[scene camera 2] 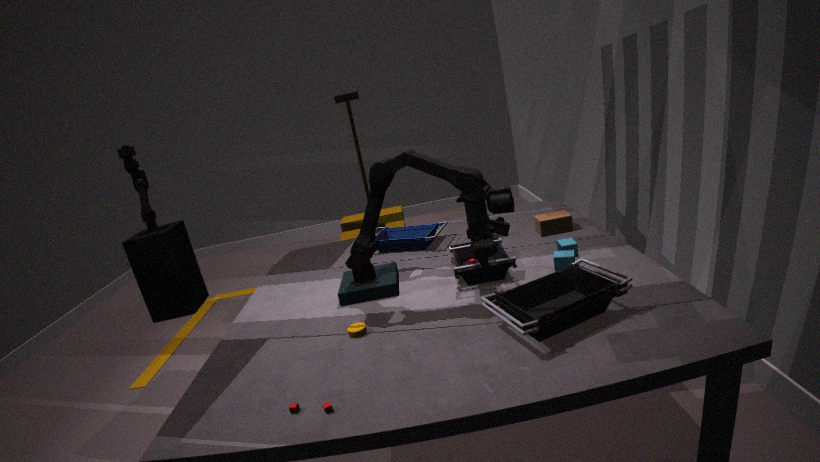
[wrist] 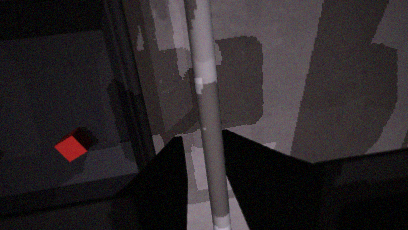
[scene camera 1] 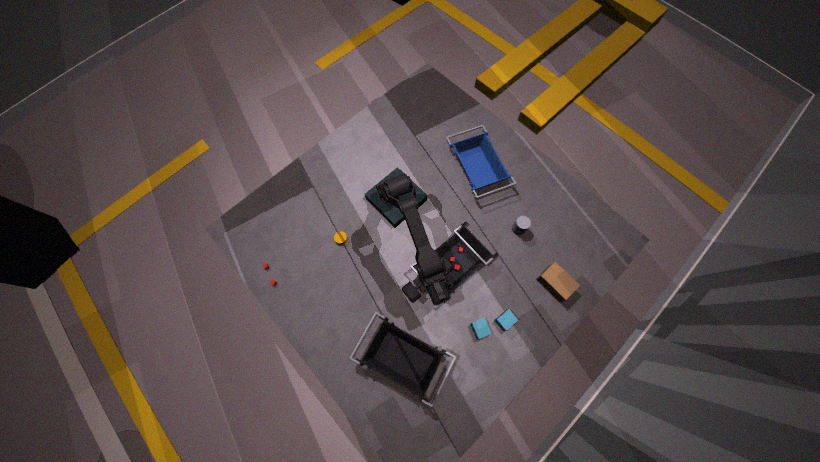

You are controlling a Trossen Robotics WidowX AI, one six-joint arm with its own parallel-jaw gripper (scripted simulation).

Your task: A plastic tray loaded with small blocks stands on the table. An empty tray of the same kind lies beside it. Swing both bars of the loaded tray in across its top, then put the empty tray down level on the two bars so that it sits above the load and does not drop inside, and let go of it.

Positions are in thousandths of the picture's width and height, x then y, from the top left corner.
Labels:
A blue tray shows in scene camera 2 (497,516) and in scene camera 1 (590,363); in the wrist view it is out of frame. A box shows in scene camera 2 (674,484) and in scene camera 1 (677,605); in the wrist view it is out of frame.

